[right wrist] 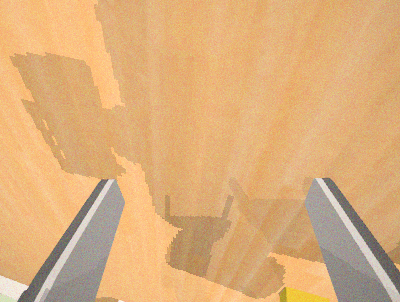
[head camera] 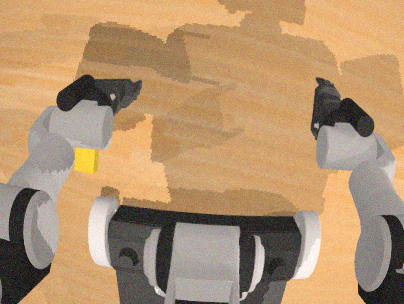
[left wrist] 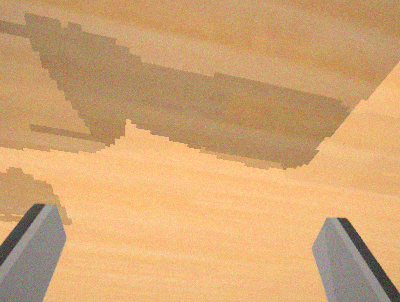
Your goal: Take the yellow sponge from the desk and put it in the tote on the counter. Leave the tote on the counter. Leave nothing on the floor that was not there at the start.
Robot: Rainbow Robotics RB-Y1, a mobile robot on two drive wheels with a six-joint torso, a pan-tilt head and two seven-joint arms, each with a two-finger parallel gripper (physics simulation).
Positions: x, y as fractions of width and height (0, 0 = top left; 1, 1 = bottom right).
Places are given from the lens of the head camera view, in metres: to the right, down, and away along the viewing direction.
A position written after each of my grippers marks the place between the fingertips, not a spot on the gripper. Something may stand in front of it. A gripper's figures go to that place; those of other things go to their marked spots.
my left gripper (head camera: 0.29, 0.28): -0.18, -0.14, 0.76
my right gripper (head camera: 0.79, 0.34): 0.25, -0.11, 0.76
